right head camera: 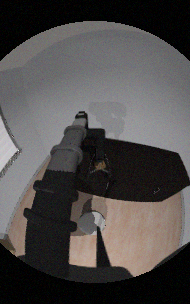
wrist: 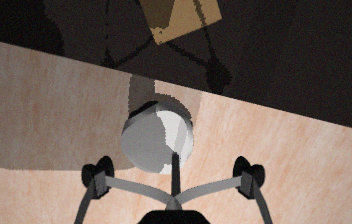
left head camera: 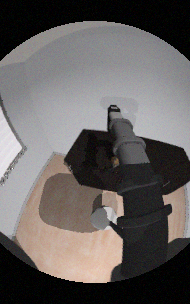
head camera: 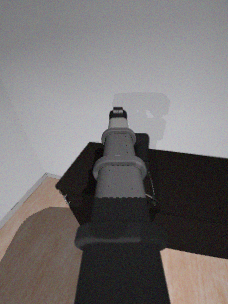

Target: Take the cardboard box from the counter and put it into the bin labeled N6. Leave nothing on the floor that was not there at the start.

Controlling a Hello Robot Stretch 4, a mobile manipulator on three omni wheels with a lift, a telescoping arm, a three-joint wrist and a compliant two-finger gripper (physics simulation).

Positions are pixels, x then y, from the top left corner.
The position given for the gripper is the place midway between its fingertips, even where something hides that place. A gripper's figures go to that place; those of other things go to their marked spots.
The gripper [wrist: 173,169]: 25 cm from the lens. A dark counter [wrist: 286,62]: 38 cm from the lens.
